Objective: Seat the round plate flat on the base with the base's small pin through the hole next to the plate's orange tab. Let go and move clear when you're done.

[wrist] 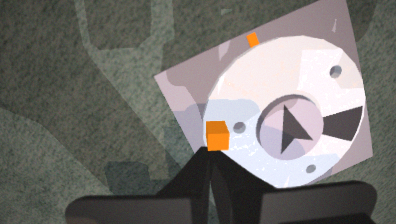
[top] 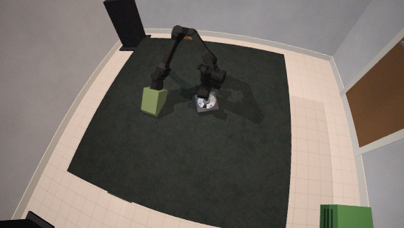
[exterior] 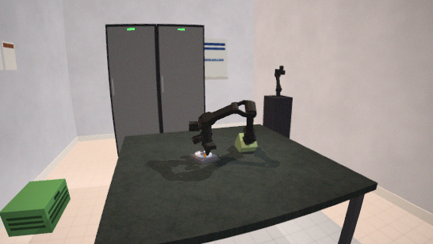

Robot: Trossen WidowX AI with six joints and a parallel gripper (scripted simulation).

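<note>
Now: hand 60 mm short of the orange bit, 30 mm to the left of it and 50 mm above it. Also, from my hand: raised hub (10 mm ahead, 50 mm to the right, 40 mm below); plate (10 mm ahead, 50 mm to the right, 40 mm below); grey square base (10 mm ahead, 50 mm to the right, 60 mm below).
</note>
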